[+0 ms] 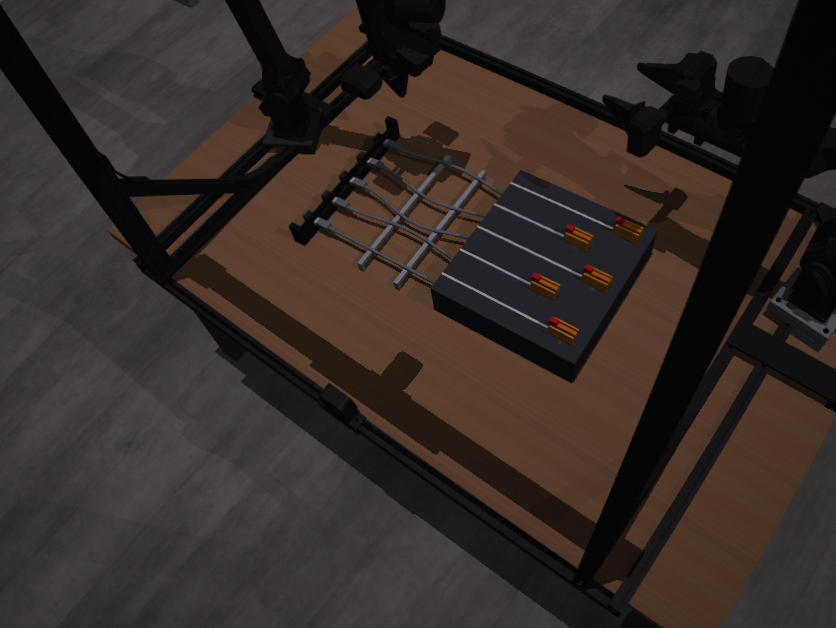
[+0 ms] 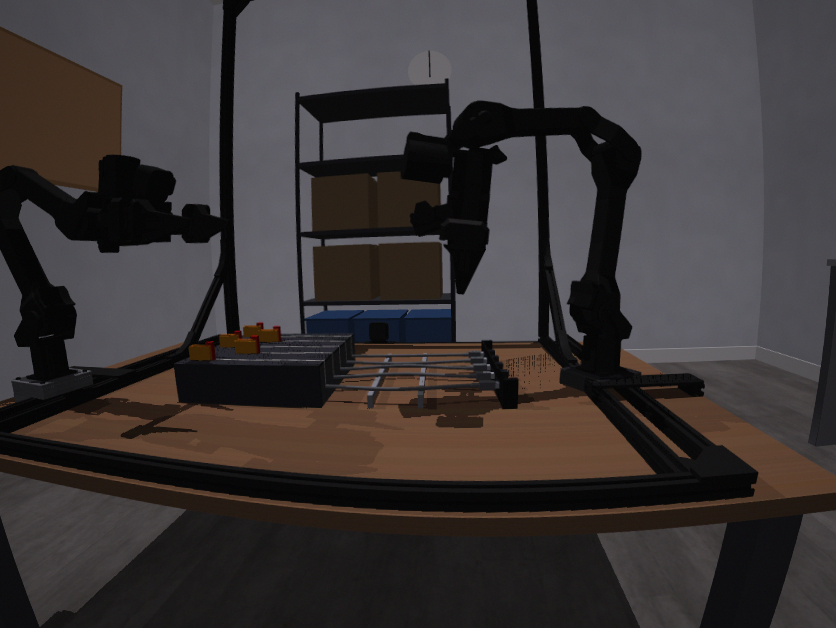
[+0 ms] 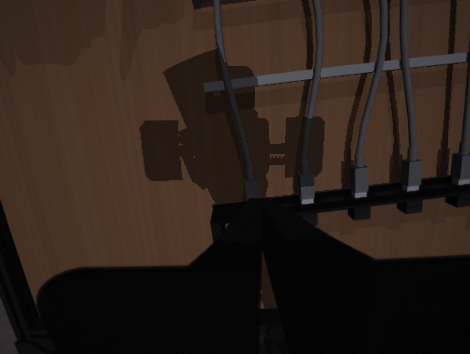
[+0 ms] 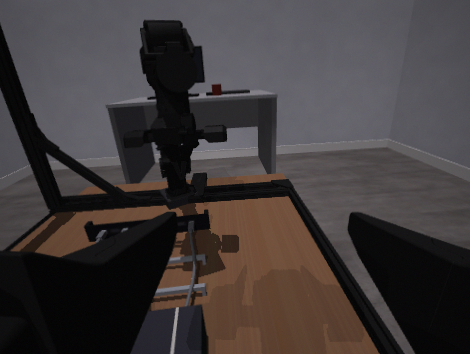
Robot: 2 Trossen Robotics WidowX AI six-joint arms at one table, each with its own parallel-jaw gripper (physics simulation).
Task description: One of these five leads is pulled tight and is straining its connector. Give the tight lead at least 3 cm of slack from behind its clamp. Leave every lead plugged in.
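Frame: origin at the left arm's base, x ahead, y left, z up, level; centimetres.
Where they show: left gripper, fingertip midpoint: (image 1: 402,95) (image 2: 460,294) (image 3: 258,208) (image 4: 182,179); right gripper, fingertip midpoint: (image 1: 620,81) (image 2: 209,223) (image 4: 262,221); left arm's base, origin of the base link: (image 1: 292,124) (image 2: 600,370) (image 4: 178,190); right arm's base, origin of the base link: (image 1: 815,297) (image 2: 52,375).
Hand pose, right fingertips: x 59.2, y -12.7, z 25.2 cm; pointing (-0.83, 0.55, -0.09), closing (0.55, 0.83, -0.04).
Things, the pixels of their top centre, and the offset from my right fingertips. "spot": a spot on its surface instead.
- nearest clamp, surface spot: (image 1: 563,331) spot: dx -5.3, dy -30.7, dz -19.5 cm
- near-side lead, surface spot: (image 1: 344,236) spot: dx -43.2, dy -12.7, dz -25.4 cm
- far-side lead, surface spot: (image 3: 235,112) (image 1: 429,157) spot: dx -31.2, dy +5.9, dz -25.3 cm
Five grey leads run from plugs in a black connector strip (image 1: 298,233) (image 2: 508,393) over two grey bars to a dark box (image 1: 506,288) (image 2: 250,383). Orange clamps with red ends, such as the nearest clamp (image 1: 563,331), sit on it. The near-side lead (image 1: 344,236) looks fairly straight; the far-side lead (image 1: 419,153) (image 3: 235,112) (image 4: 194,270) curves. All five plugs appear seated. My left gripper (image 1: 403,93) (image 2: 462,290) (image 3: 258,208) is shut and empty, pointing down above the strip's far end. My right gripper (image 1: 623,83) (image 2: 223,226) (image 4: 262,221) is open and empty, raised beyond the box.
The two bars (image 1: 379,243) (image 1: 419,257) lie crosswise under the leads. A black rail frame (image 2: 378,490) borders the wooden table, with upright posts (image 1: 702,324) (image 2: 229,168). A shelf rack (image 2: 298,202) with boxes stands behind, and a grey desk (image 4: 267,132) is beyond the left arm.
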